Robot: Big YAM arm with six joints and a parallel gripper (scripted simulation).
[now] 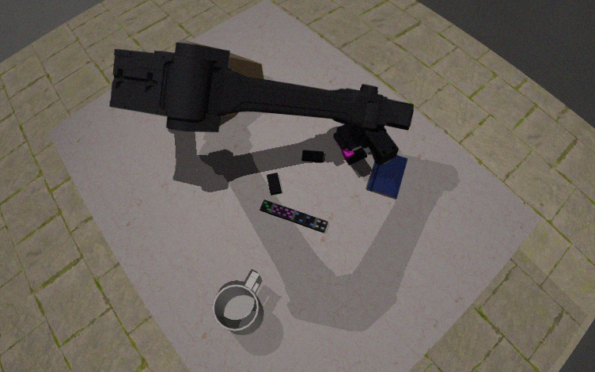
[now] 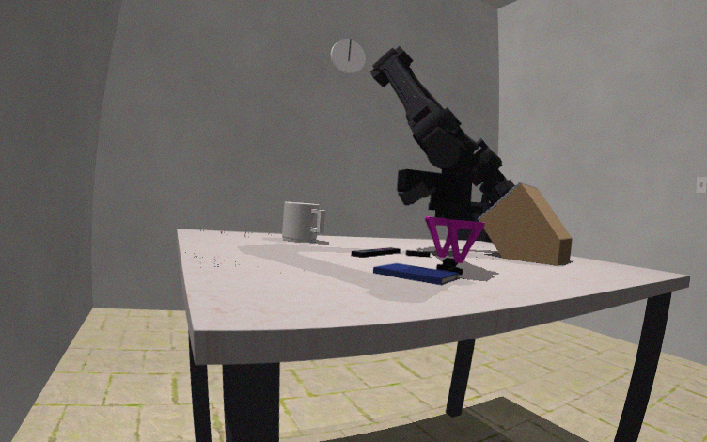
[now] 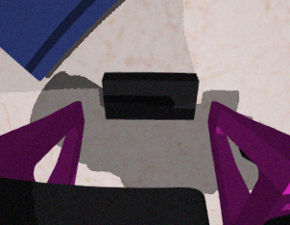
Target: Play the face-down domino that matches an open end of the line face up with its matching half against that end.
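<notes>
Now: hand 30 mm above the domino. Also, from my hand: blue book 90 mm ahead, 30 mm below, 10 mm to the left; then mug 470 mm to the right, 60 mm ahead, 10 mm above.
</notes>
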